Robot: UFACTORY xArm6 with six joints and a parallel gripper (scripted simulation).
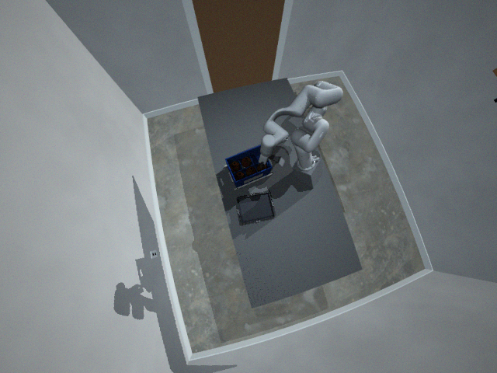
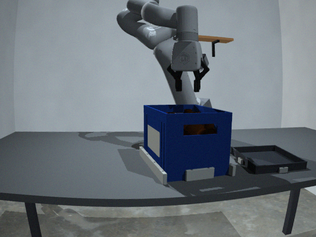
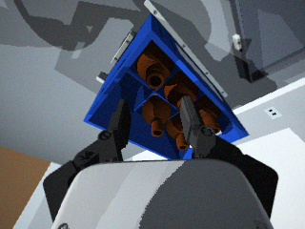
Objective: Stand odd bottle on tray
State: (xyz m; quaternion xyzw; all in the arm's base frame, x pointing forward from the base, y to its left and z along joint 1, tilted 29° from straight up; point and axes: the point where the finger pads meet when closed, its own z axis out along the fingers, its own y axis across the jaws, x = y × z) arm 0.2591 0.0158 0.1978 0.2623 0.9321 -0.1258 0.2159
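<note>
Right now the blue crate is 150 mm below my hand, 100 mm ahead of it and 30 mm to the right of it. Round my hand: bottle 150 mm below, 100 mm ahead, 70 mm to the right; dark tray 260 mm to the left, 230 mm below, 110 mm ahead.
</note>
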